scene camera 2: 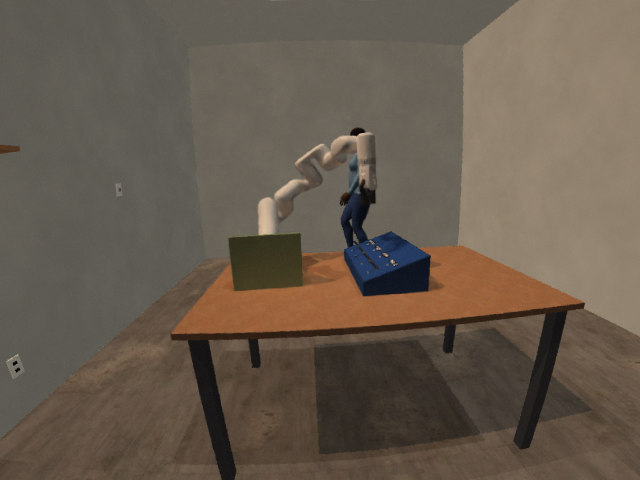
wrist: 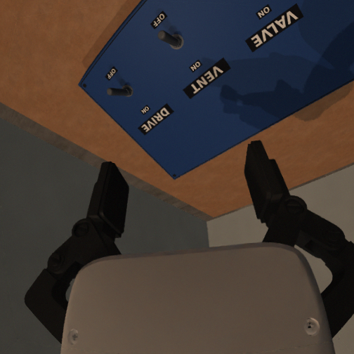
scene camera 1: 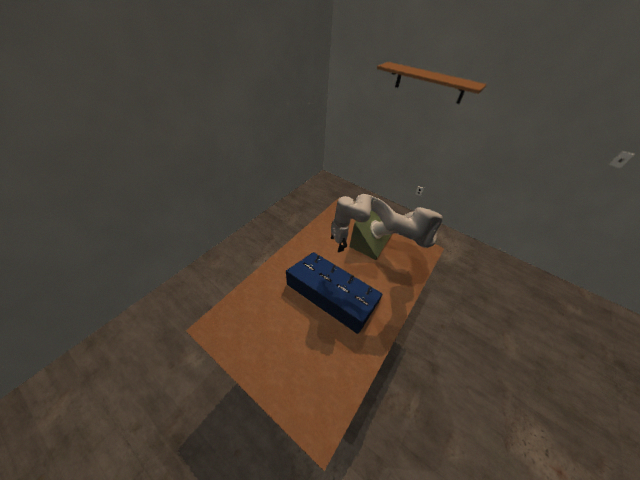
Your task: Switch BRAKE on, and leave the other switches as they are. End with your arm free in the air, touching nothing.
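Seen in the pictures: gripper, between the fingertips: [scene camera 2: 368, 204] [scene camera 1: 337, 244]; arm's base, origin of its link: [scene camera 2: 269, 254] [scene camera 1: 376, 229].
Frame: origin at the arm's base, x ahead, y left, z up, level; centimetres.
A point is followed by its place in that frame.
Note:
A blue sloped switch box [scene camera 1: 330, 295] @[x 61.3, y 0.8, z 2.0 cm] [scene camera 2: 400, 279] @[x 51.0, y -27.4, z -6.0 cm] [wrist: 187, 142] stands on the table. In the wrist view the DRIVE lever [wrist: 120, 91] and the VENT lever [wrist: 171, 39] lean toward their OFF labels, and the VALVE label [wrist: 275, 27] shows at the upper right. BRAKE does not show in the wrist view. In the scene views the labels are too small to read, and I cannot tell the BRAKE lever's position. My gripper [scene camera 1: 338, 243] @[x 43.9, y -7.6, z 21.2 cm] [scene camera 2: 368, 198] @[x 43.9, y -7.6, z 21.2 cm] [wrist: 181, 165] is open and empty, in the air well above the box, touching nothing.
A green wedge-shaped block [scene camera 1: 368, 241] @[x 12.7, y 0.3, z -0.1 cm] [scene camera 2: 266, 262] @[x -0.4, y -11.5, z -0.2 cm] stands by the arm's base on the orange-brown table [scene camera 1: 273, 341] @[x 93.3, y -12.9, z -12.0 cm] [scene camera 2: 310, 315] @[x 15.1, y -38.0, z -12.0 cm]. A person [scene camera 2: 354, 206] stands behind the table in scene camera 2. A wall shelf [scene camera 1: 431, 76] hangs high on the wall.

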